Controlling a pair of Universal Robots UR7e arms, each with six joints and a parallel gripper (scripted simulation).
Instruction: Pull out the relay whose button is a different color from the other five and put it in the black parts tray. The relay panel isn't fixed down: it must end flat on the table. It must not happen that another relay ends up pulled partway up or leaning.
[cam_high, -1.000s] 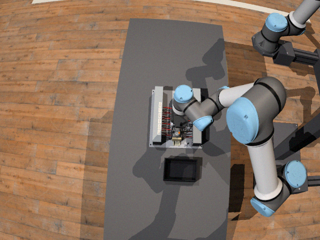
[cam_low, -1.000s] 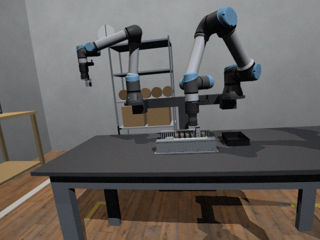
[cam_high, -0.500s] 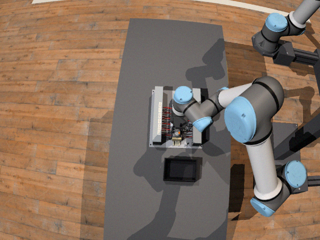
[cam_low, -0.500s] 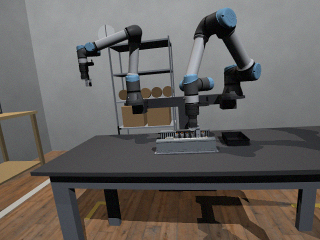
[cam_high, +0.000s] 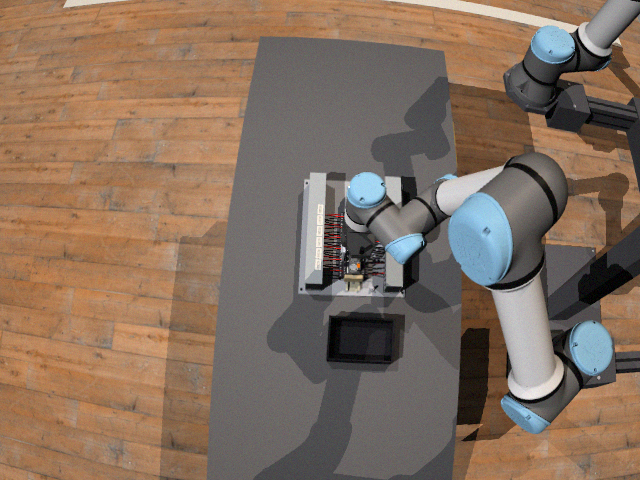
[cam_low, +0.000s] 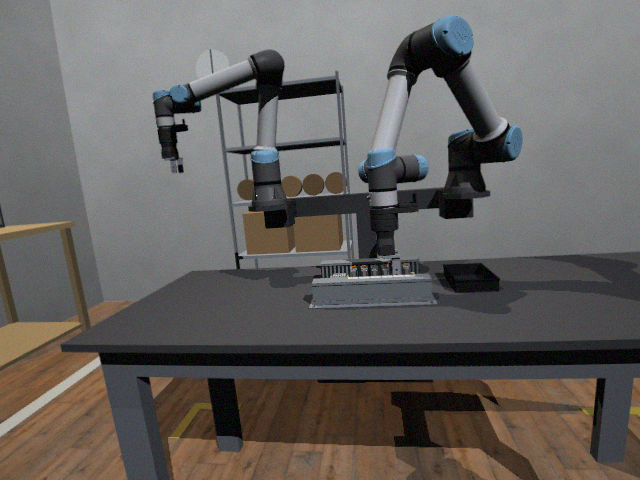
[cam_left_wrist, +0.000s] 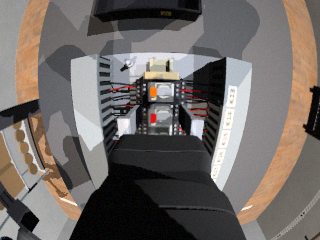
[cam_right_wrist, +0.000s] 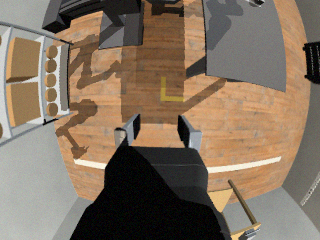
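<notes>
Right now my left hand is 10 mm above the red-button relay. From my left hand the other things lie so: relay panel: 70 mm to the right, 30 mm below; black parts tray: 40 mm behind, 210 mm to the left, 40 mm below; orange-button relay: 30 mm to the left, 10 mm below.
</notes>
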